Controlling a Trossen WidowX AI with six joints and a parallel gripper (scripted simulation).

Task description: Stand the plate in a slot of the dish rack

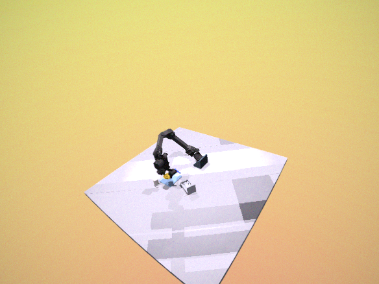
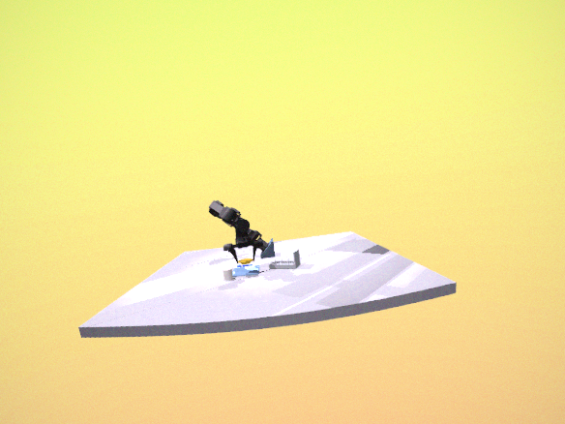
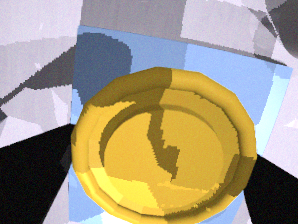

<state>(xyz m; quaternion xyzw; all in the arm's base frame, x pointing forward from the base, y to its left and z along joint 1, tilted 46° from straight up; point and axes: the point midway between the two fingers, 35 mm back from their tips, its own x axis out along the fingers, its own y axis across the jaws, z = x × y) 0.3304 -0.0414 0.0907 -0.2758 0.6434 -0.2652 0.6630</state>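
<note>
Now: the blue mat 50 mm below my gripper tip, 30 mm behind it and 10 mm to the right of it. Also, from my gripper tip: grey dish rack 180 mm to the left, 30 mm below, 30 mm behind; yellow plate 10 mm above; small white cup 80 mm to the right, 70 mm ahead, 30 mm below.
</note>
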